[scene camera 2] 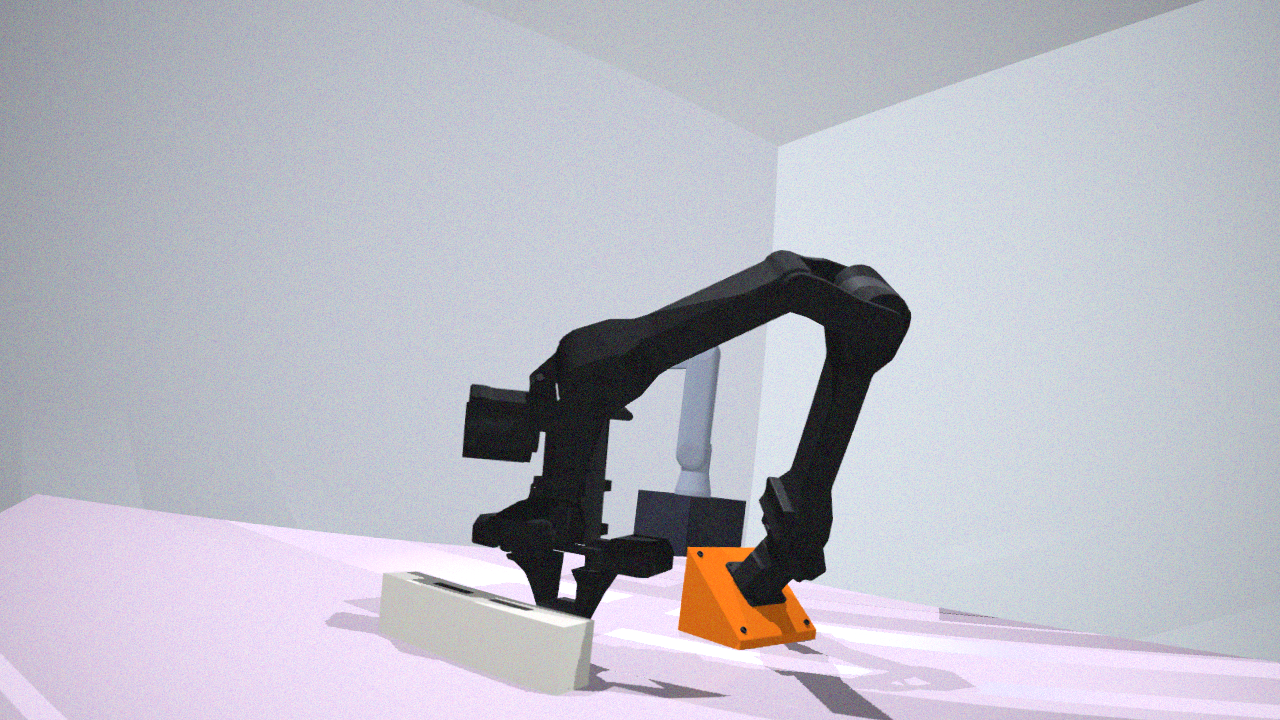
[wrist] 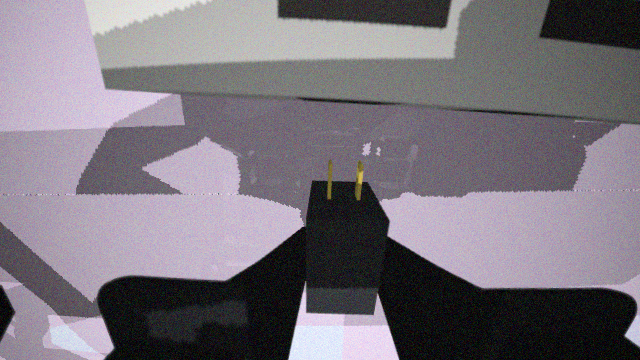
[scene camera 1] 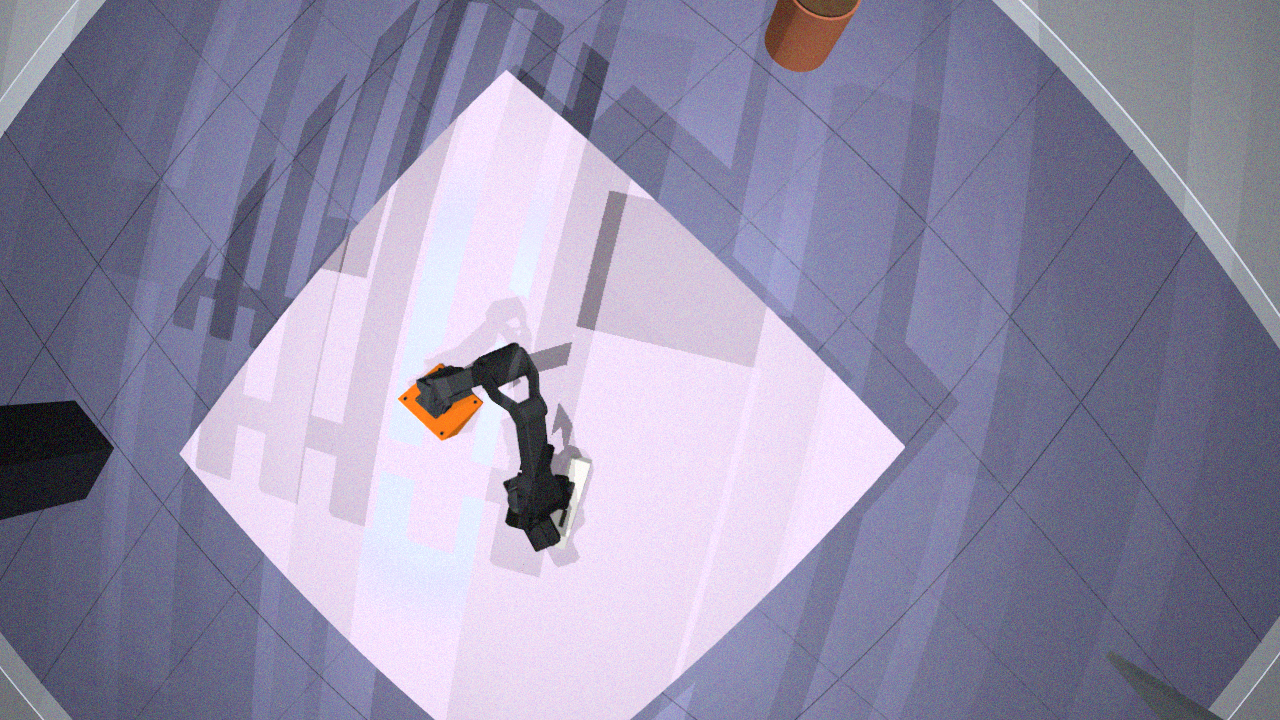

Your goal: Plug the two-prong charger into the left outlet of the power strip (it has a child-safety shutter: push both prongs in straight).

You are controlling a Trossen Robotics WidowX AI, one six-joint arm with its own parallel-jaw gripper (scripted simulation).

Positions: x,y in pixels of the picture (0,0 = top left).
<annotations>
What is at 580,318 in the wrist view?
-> The gripper.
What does the gripper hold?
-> A two-prong charger.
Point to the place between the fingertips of the gripper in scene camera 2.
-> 562,631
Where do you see a two-prong charger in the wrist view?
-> At 346,227
</annotations>
